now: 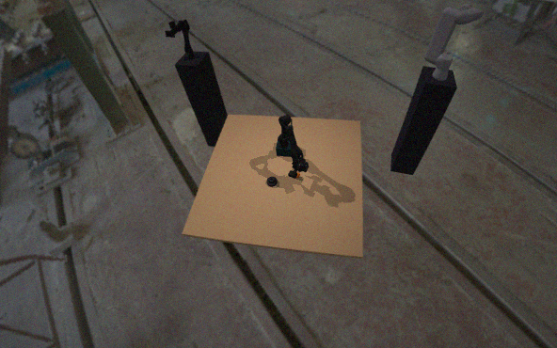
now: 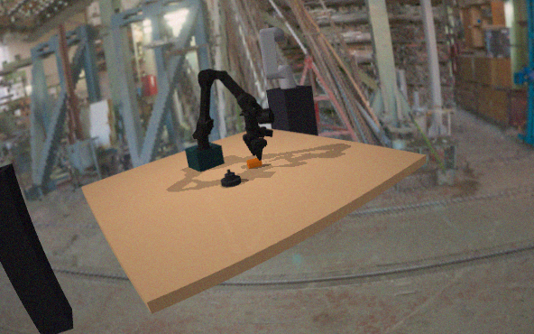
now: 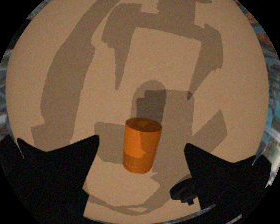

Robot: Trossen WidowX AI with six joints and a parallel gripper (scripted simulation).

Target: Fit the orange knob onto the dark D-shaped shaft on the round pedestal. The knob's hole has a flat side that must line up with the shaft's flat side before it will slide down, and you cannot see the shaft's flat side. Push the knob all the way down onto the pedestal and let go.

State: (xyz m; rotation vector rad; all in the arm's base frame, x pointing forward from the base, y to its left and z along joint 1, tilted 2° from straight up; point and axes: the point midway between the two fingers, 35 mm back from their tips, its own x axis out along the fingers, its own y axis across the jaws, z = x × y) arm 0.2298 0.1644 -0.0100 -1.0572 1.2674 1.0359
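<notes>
The orange knob lies 2 cm to the right of my gripper tip and 2 cm below it. Also, from my gripper tip: pedestal: 18 cm to the right, 9 cm ahead, 1 cm below.
</notes>
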